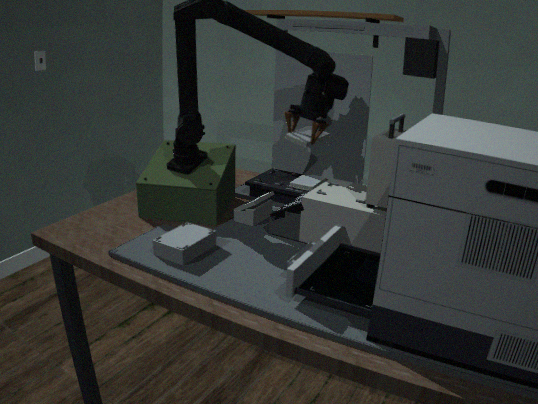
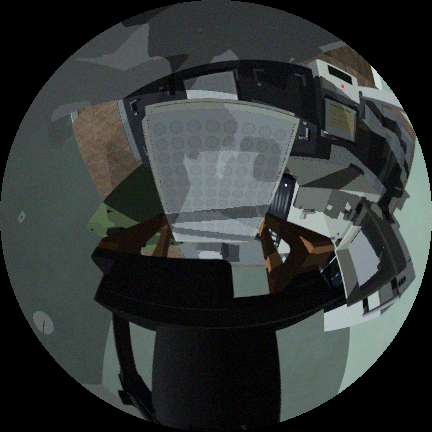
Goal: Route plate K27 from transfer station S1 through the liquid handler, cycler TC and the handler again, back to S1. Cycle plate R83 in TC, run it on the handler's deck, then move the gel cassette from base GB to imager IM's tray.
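Where they show: gripper, fingertip midpoint: [image 1: 300, 139] [image 2: 214, 215]; arm's base at its link origin: [image 1: 187, 162].
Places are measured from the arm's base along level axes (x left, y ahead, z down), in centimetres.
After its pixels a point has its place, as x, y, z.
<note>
A pale well plate [image 1: 301, 134] @(15.6, 32.7, -10.3) [image 2: 220, 160] @(20.3, 35.0, -10.6) is held between the orange fingers of my gripper [image 1: 303, 137] @(14.5, 33.0, -8.8) [image 2: 214, 215] @(14.5, 33.0, -8.8), high above the back of the bench. The plate is tilted, and no label on it is readable. A second pale plate [image 1: 305, 181] @(22.3, 32.4, 7.3) [image 2: 211, 86] @(28.1, 33.2, 7.3) lies on the dark deck [image 1: 256, 186] @(15.3, 17.5, 9.7) [image 2: 280, 82] @(28.2, 45.2, 8.9) below. A yellowish gel cassette [image 2: 340, 119] @(22.4, 58.9, 9.1) sits in a grey-framed base, beside a white box with a red light [image 2: 337, 80] @(31.8, 59.0, 8.7). The large white machine [image 1: 430, 230] @(-44.2, 80.2, -11.5) at the right has an open tray [image 1: 345, 275] @(-26.2, 61.9, 11.1); its identity is not readable.
A cream block with corner pegs [image 1: 340, 210] @(-10.0, 54.6, 2.1) [image 2: 315, 222] @(1.7, 50.7, 0.8) stands between the deck and the large machine. A grey upright frame [image 1: 440, 80] @(31.8, 72.6, -30.8) rises behind. A low white box [image 1: 184, 242] @(-31.9, 21.3, 10.0) sits on the grey mat [image 1: 225, 280] @(-36.7, 36.2, 14.2). The green arm base [image 1: 180, 195] @(-11.3, 5.2, 6.9) [image 2: 132, 200] @(10.7, 10.4, 2.2) stands left.
</note>
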